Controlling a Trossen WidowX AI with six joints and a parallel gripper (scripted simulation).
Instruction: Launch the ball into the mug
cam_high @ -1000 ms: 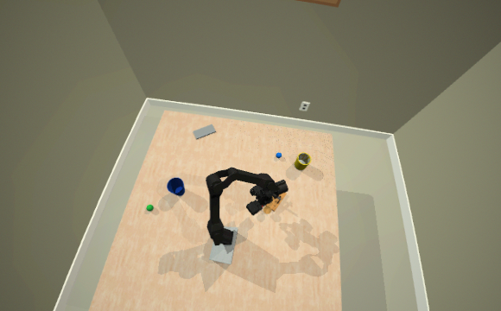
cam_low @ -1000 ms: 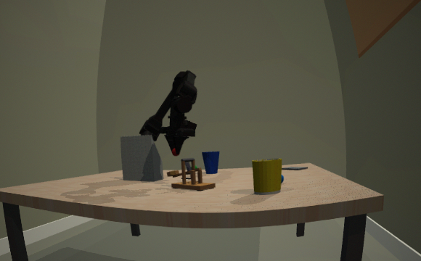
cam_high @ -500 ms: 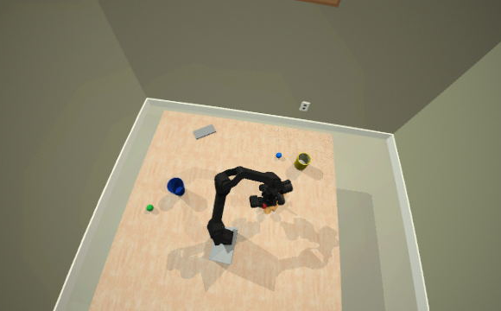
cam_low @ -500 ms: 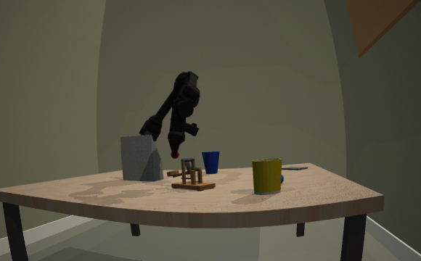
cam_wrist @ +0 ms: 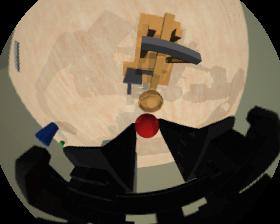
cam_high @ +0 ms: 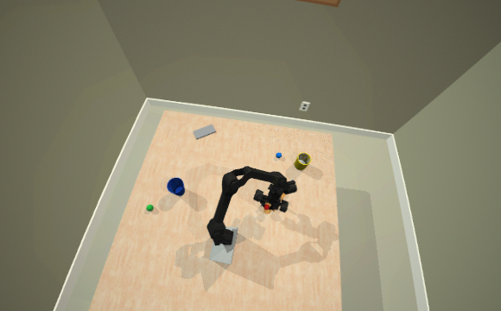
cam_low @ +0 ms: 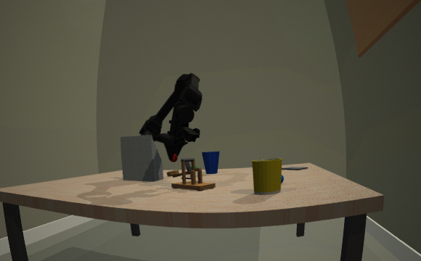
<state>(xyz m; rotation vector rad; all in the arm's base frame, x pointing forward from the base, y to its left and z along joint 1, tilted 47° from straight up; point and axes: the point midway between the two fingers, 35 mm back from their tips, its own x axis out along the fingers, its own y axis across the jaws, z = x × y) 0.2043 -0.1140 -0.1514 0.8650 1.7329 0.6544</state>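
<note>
Now: the wooden catapult 6 cm ahead of my gripper tip, 5 cm below it and 3 cm to the right of it. The rest, counted from my gripper tip: yellow mug (35 cm ahead, 22 cm to the right, 8 cm below); then red ball (1 cm above); then blue ball (39 cm ahead, 8 cm below, 7 cm to the right).
</note>
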